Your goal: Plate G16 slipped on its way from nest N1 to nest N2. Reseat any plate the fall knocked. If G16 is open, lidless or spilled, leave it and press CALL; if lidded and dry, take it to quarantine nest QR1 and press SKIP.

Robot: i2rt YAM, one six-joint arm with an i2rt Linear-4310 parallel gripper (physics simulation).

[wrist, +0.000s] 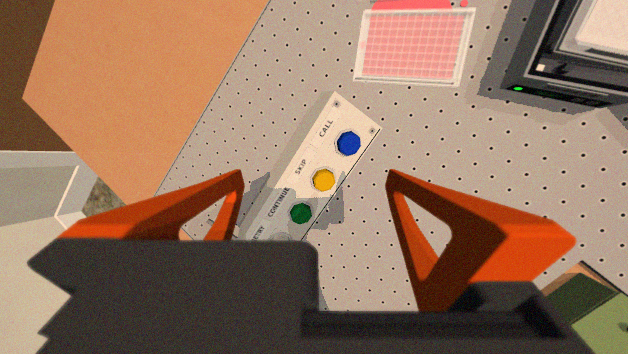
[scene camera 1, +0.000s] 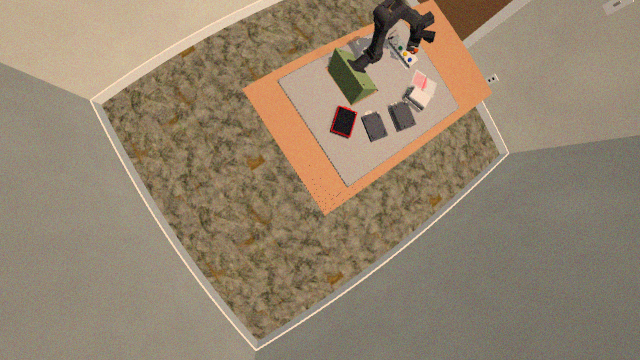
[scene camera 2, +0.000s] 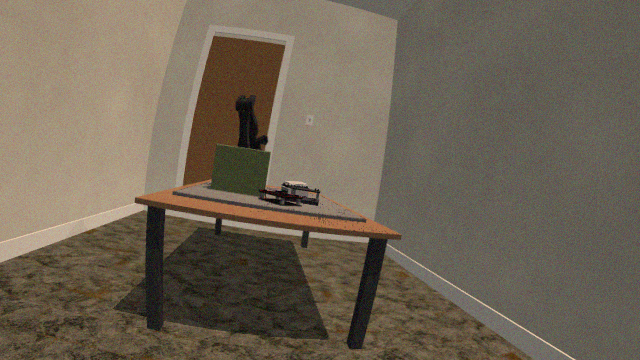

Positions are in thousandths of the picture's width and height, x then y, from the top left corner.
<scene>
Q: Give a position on a pink well plate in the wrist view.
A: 655,143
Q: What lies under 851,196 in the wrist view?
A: A dark device with green light.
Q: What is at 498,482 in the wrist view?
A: A white button panel.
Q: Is my gripper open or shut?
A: Open.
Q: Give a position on a white lidded plate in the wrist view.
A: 940,106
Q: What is my gripper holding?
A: Nothing.
</scene>
